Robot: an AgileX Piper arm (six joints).
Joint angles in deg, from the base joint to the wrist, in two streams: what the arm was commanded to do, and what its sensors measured. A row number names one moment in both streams.
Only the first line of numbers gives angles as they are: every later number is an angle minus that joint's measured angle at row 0.
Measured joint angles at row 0: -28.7, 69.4, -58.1, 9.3, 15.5, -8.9
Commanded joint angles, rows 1 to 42: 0.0, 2.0, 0.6, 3.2, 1.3, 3.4; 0.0, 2.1, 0.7, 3.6, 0.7, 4.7; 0.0, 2.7, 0.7, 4.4, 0.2, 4.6; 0.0, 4.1, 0.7, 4.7, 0.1, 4.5; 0.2, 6.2, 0.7, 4.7, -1.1, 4.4; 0.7, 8.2, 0.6, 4.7, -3.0, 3.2; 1.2, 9.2, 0.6, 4.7, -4.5, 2.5; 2.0, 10.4, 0.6, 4.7, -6.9, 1.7; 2.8, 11.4, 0.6, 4.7, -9.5, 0.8; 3.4, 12.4, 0.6, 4.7, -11.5, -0.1; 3.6, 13.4, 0.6, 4.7, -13.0, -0.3; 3.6, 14.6, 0.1, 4.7, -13.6, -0.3; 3.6, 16.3, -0.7, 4.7, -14.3, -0.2; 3.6, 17.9, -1.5, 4.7, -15.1, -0.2; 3.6, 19.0, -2.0, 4.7, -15.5, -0.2; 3.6, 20.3, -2.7, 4.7, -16.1, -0.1; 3.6, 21.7, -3.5, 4.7, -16.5, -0.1; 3.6, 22.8, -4.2, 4.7, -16.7, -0.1; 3.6, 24.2, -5.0, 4.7, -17.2, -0.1; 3.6, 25.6, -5.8, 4.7, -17.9, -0.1; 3.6, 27.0, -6.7, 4.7, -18.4, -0.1; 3.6, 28.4, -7.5, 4.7, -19.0, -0.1; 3.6, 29.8, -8.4, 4.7, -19.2, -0.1; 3.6, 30.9, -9.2, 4.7, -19.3, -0.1; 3.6, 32.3, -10.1, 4.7, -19.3, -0.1; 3.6, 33.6, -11.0, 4.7, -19.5, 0.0; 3.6, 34.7, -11.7, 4.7, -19.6, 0.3; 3.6, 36.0, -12.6, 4.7, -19.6, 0.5; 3.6, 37.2, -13.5, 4.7, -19.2, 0.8; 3.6, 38.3, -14.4, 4.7, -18.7, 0.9; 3.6, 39.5, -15.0, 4.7, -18.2, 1.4; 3.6, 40.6, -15.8, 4.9, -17.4, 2.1; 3.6, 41.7, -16.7, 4.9, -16.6, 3.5; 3.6, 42.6, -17.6, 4.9, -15.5, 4.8; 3.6, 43.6, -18.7, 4.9, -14.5, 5.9; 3.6, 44.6, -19.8, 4.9, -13.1, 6.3; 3.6, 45.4, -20.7, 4.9, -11.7, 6.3; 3.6, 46.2, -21.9, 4.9, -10.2, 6.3; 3.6, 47.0, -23.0, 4.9, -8.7, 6.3; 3.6, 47.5, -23.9, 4.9, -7.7, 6.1; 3.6, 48.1, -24.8, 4.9, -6.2, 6.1; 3.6, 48.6, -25.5, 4.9, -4.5, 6.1
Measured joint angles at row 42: 3.4, 46.4, -22.8, 4.7, -11.8, 5.6
